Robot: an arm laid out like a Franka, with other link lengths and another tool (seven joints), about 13 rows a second.
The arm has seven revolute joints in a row. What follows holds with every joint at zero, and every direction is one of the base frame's. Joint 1 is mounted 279.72 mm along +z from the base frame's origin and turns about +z. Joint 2 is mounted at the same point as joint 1 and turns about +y. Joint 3 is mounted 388.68 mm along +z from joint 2 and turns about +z. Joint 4 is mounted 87.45 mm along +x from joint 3 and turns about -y. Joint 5 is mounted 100.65 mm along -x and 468.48 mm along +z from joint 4 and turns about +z. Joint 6 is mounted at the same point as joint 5 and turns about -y. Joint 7 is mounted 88.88 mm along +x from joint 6 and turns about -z. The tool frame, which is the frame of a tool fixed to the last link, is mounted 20 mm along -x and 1 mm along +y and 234.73 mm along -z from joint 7; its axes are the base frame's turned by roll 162.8, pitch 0 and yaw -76.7 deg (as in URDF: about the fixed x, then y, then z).
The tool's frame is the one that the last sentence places.
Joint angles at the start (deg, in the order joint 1, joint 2, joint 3, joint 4, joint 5, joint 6, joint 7): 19.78, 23.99, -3.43, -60.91, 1.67, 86.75, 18.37
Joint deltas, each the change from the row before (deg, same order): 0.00, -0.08, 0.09, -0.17, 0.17, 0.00, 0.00; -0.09, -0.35, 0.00, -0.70, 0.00, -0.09, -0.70; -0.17, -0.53, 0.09, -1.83, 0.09, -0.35, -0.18; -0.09, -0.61, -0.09, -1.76, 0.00, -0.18, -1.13; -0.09, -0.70, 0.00, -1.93, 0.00, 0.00, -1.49; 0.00, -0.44, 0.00, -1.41, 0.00, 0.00, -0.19
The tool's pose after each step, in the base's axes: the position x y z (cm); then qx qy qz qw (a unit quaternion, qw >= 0). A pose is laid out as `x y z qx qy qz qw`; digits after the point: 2 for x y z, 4 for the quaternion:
73.41 24.18 50.87 0.7696 -0.6242 -0.0891 0.1009
73.17 23.94 50.68 0.7724 -0.6200 -0.0906 0.1045
72.58 23.60 49.64 0.7710 -0.6183 -0.0998 0.1155
72.04 23.13 48.81 0.7744 -0.6110 -0.1054 0.1255
71.45 22.73 47.96 0.7802 -0.6007 -0.1106 0.1348
71.00 22.55 47.24 0.7798 -0.5987 -0.1156 0.1414

